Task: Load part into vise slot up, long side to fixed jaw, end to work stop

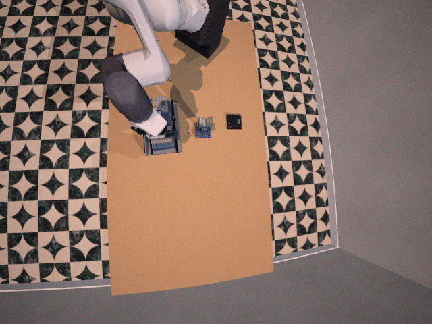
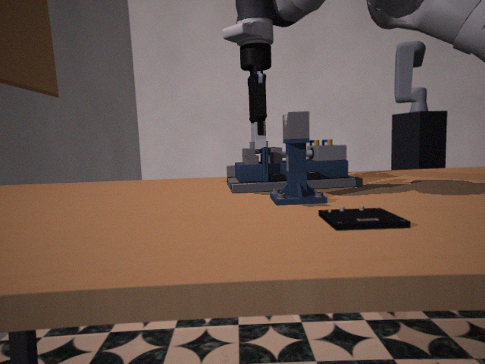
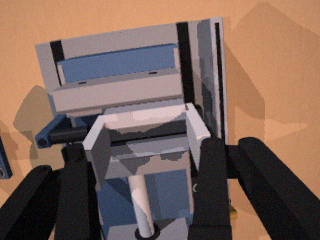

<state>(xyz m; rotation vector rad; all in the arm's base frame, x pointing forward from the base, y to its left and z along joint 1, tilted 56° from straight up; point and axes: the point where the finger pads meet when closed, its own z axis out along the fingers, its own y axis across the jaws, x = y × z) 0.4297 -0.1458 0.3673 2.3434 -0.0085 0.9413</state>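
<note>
My hand is 20 mm above the part. The rest, counted from my hand: fixed jaw (50 mm below, 30 mm ahead, 10 mm to the left); work stop (60 mm to the left, 30 mm below, 20 mm ahead); air cylinder rod (80 mm behind, 50 mm below, 40 mm to the left).
</note>
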